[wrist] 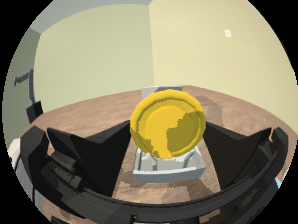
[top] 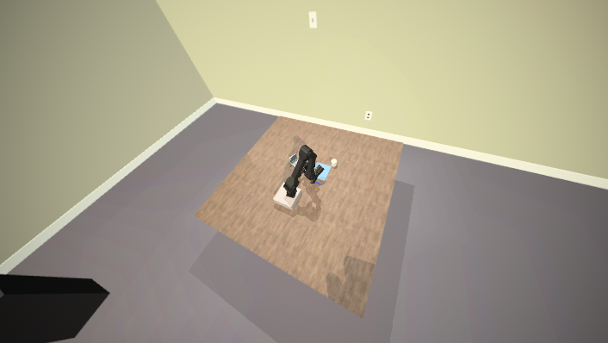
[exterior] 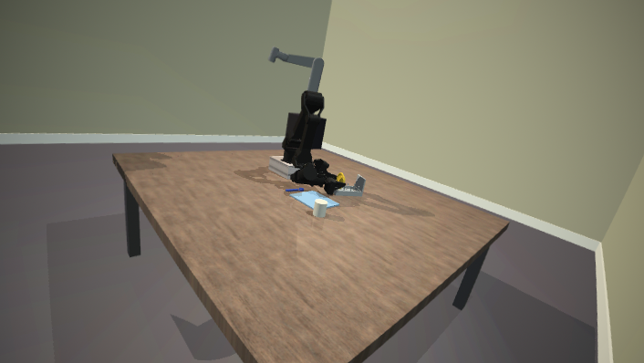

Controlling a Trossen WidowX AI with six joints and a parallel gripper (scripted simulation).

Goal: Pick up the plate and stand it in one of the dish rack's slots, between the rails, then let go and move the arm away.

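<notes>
My gripper tip is now 10 mm to the left of the yellow plate. Round my gripper tip: grey dish rack (30 mm below, 20 mm to the left, 10 mm ahead); light blue mat (180 mm to the right, 50 mm below, 10 mm ahead); blue utensil (170 mm to the right, 100 mm behind, 50 mm below).
</notes>
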